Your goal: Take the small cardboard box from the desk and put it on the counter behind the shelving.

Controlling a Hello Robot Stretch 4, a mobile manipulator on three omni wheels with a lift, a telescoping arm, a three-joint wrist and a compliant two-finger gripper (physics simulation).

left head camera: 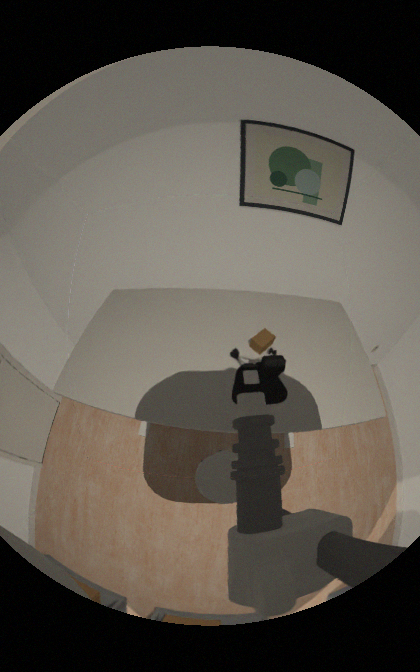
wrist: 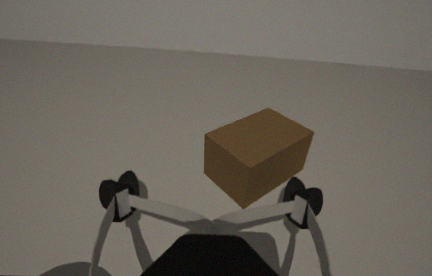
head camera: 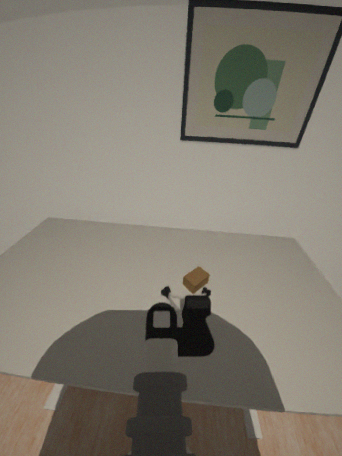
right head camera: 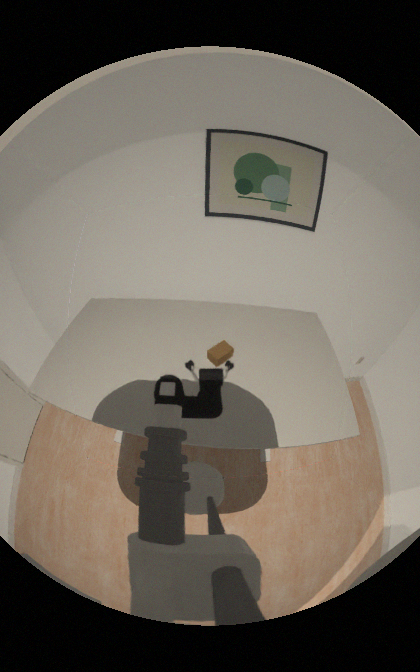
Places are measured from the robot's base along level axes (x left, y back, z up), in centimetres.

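Pixels of known places: gripper, fingertip midpoint: (wrist: 211, 190) (head camera: 185, 289).
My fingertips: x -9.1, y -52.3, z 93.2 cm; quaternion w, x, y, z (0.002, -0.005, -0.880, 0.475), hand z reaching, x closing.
Behind a point stands the place of what it marks.
The small brown cardboard box (head camera: 196, 279) @[x -13.2, y -54.2, z 97.2 cm] (left head camera: 262, 341) (right head camera: 220, 353) (wrist: 255, 152) @[x -12.7, y -53.0, z 97.2 cm] lies on the pale desk (head camera: 100, 260) @[x 29.3, y -68.5, z 92.2 cm] (left head camera: 150, 325) (right head camera: 125, 335) (wrist: 60, 125) @[x 10.7, y -63.7, z 92.2 cm], turned at an angle. My gripper (head camera: 186, 291) @[x -9.1, y -52.3, z 93.2 cm] (left head camera: 253, 353) (right head camera: 209, 365) (wrist: 211, 190) @[x -9.1, y -52.3, z 93.2 cm] is open and empty over the desk, on the near side of the box. In the wrist view the box stands beyond the fingertips and right of the middle between them, with its near corner close to the right fingertip. The counter and the shelving named in the task cannot be made out.
A wall with a framed picture (head camera: 245, 85) @[x -31.2, y -97.4, z 161.4 cm] (left head camera: 297, 172) (right head camera: 265, 180) rises behind the desk. The arm (head camera: 159, 415) @[x -0.1, y -13.8, z 120.5 cm] (left head camera: 259, 480) (right head camera: 162, 485) reaches over the desk's near edge. Trays with brown items (left head camera: 190, 620) show at the bottom of the left head view.
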